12 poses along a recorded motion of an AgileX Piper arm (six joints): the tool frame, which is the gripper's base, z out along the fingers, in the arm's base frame.
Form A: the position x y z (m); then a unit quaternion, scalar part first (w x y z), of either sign.
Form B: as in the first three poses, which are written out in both.
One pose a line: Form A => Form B
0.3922 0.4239 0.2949 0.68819 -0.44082 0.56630 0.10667 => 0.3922 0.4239 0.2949 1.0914 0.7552 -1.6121
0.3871 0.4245 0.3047 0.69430 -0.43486 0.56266 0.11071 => 0.3871 0.4245 0.3047 1.0816 0.7546 -1.5864
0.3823 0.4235 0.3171 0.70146 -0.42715 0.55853 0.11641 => 0.3823 0.4235 0.3171 1.0719 0.7534 -1.5555
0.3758 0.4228 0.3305 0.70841 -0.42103 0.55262 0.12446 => 0.3758 0.4228 0.3305 1.0616 0.7453 -1.5236
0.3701 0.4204 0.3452 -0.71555 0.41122 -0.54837 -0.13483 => 0.3701 0.4204 0.3452 1.0584 0.7394 -1.4890
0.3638 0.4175 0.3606 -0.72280 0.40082 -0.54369 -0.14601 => 0.3638 0.4175 0.3606 1.0557 0.7327 -1.4528
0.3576 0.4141 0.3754 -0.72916 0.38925 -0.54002 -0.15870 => 0.3576 0.4141 0.3754 1.0587 0.7261 -1.4181
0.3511 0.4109 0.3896 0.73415 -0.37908 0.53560 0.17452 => 0.3511 0.4109 0.3896 1.0667 0.7130 -1.3862
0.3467 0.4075 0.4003 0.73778 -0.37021 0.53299 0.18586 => 0.3467 0.4075 0.4003 1.0739 0.7061 -1.3620
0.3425 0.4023 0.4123 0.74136 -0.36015 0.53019 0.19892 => 0.3425 0.4023 0.4123 1.0835 0.6982 -1.3358
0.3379 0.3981 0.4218 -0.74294 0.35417 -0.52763 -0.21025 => 0.3379 0.3981 0.4218 1.0936 0.6881 -1.3192
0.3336 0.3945 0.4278 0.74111 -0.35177 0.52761 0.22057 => 0.3336 0.3945 0.4278 1.1107 0.6775 -1.3168
